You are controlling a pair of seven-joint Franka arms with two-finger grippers.
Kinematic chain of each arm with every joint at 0, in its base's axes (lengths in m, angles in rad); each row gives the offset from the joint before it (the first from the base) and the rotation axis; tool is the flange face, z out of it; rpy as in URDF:
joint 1: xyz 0 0 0.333 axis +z
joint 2: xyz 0 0 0 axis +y
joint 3: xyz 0 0 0.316 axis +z
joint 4: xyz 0.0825 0 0 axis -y
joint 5: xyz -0.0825 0 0.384 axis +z
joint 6: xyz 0 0 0 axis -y
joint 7: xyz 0.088 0 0 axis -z
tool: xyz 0 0 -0.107 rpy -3.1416 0 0
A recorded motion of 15 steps. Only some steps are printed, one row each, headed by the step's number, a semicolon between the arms.
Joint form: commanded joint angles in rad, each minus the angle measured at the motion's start. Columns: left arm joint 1, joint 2, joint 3, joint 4, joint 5, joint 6, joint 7; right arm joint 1, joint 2, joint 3, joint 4, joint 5, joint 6, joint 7.
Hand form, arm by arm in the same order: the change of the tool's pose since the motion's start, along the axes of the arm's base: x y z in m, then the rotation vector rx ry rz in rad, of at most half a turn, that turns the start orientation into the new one. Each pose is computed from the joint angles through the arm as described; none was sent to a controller.
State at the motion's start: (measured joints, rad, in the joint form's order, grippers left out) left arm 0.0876 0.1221 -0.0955 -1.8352 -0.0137 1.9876 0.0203; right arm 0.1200 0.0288 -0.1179 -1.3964 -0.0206 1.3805 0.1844
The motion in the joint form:
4: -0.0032 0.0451 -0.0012 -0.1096 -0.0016 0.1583 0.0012; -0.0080 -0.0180 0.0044 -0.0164 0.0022 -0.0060 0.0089
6: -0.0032 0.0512 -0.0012 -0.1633 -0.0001 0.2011 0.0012; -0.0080 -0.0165 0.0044 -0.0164 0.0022 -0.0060 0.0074
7: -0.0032 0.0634 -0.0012 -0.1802 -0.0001 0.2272 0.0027; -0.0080 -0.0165 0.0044 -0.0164 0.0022 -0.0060 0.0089
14: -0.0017 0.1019 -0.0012 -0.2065 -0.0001 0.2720 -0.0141; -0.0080 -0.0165 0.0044 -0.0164 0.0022 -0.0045 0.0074
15: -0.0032 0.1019 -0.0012 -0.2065 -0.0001 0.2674 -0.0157; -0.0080 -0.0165 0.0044 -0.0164 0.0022 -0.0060 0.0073
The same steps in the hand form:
4: -0.0012 -0.0025 -0.0641 -0.0049 -0.0037 -0.0021; -0.0063 -0.0024 0.0017 0.0039 0.0043 -0.0123
6: -0.0094 -0.0026 -0.0884 -0.0037 0.0132 -0.0026; -0.0058 -0.0024 0.0009 0.0038 0.0059 -0.0108
7: -0.0106 -0.0025 -0.1008 -0.0046 0.0161 -0.0036; -0.0058 -0.0024 0.0009 0.0038 0.0058 -0.0123
14: -0.0125 -0.0016 -0.1310 -0.0079 0.0365 0.0155; -0.0057 -0.0024 0.0011 0.0038 0.0044 -0.0108
15: -0.0130 -0.0025 -0.1314 -0.0078 0.0411 0.0155; -0.0058 -0.0024 0.0009 0.0038 0.0059 -0.0107

